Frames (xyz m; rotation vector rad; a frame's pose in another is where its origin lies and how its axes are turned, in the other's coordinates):
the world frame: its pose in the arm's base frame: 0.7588 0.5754 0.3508 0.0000 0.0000 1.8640
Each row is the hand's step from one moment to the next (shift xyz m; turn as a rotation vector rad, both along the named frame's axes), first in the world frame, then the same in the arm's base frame.
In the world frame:
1: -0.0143 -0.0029 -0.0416 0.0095 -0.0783 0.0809
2: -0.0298 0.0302 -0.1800 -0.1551 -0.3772 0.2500
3: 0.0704 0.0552 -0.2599 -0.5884 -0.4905 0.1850
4: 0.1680 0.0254 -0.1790 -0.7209 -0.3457 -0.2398
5: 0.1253 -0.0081 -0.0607 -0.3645 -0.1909 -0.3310
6: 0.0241 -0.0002 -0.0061 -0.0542 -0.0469 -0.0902
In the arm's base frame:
1: 0.0069 -0.0129 -0.0416 0.0722 0.0317 0.0809
2: -0.0203 -0.0373 -0.1800 0.4059 -0.0395 0.2500
3: -0.0732 0.0514 -0.2599 0.6396 -0.4215 0.1850
4: -0.0729 0.1535 -0.1790 0.5393 -0.5902 -0.2398
5: -0.0285 0.1223 -0.0607 0.2881 -0.2938 -0.3310
6: -0.0068 0.0231 -0.0061 0.0606 -0.0383 -0.0902

